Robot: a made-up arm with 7 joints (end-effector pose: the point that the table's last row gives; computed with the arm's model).
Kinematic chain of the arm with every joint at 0, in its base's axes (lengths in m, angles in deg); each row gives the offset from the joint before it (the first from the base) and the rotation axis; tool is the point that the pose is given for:
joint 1: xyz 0 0 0.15 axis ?
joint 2: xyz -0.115 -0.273 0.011 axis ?
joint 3: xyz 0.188 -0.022 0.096 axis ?
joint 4: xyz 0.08 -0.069 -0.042 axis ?
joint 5: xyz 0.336 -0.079 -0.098 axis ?
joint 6: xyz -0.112 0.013 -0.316 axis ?
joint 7: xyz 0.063 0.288 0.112 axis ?
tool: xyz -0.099 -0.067 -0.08
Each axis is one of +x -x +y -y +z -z.
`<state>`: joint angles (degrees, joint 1 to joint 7).
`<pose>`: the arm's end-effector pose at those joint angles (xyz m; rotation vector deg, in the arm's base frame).
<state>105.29 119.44 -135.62 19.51 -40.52 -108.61 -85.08</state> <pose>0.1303 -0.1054 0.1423 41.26 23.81 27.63</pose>
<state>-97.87 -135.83 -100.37 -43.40 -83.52 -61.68 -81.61</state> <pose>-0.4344 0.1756 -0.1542 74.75 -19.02 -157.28</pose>
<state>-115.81 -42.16 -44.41 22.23 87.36 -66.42 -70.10</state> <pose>0.3249 0.5475 -0.1849 -80.82 15.90 50.85</pose>
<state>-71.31 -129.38 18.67 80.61 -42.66 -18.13 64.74</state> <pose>-0.3724 -0.0139 0.5690 -142.12 -47.77 -76.29</pose>
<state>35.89 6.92 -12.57 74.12 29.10 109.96 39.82</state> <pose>0.0559 -0.7863 0.0936 -80.35 -57.14 20.87</pose>
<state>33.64 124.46 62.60 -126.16 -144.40 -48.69 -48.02</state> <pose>0.0205 -0.2609 0.5407 22.62 42.86 8.38</pose>
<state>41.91 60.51 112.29 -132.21 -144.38 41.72 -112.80</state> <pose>-0.0639 -0.0255 0.4459 -134.93 2.91 -7.22</pose>
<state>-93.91 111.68 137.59 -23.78 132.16 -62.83 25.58</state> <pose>-0.4989 -0.5330 0.0493 117.55 -24.41 122.45</pose>
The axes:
joint 1: -x
joint 2: -z
joint 3: -y
joint 4: -z
joint 5: -x
joint 6: -y
joint 7: +x

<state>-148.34 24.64 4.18 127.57 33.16 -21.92 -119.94</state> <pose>-0.0832 0.7185 0.0224 29.51 75.78 141.52</pose>
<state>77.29 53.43 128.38 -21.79 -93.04 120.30 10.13</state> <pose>0.0587 0.1481 0.2934 64.61 -77.14 141.34</pose>
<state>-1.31 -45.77 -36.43 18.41 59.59 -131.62 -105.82</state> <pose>0.3545 -0.5219 -0.4181 72.56 -113.53 -48.14</pose>
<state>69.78 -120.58 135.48 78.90 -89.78 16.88 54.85</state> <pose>0.1790 0.0941 0.5281 -144.73 1.28 46.96</pose>
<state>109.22 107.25 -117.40 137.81 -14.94 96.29 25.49</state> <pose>-0.4709 0.1667 0.0147 119.01 -19.02 120.07</pose>
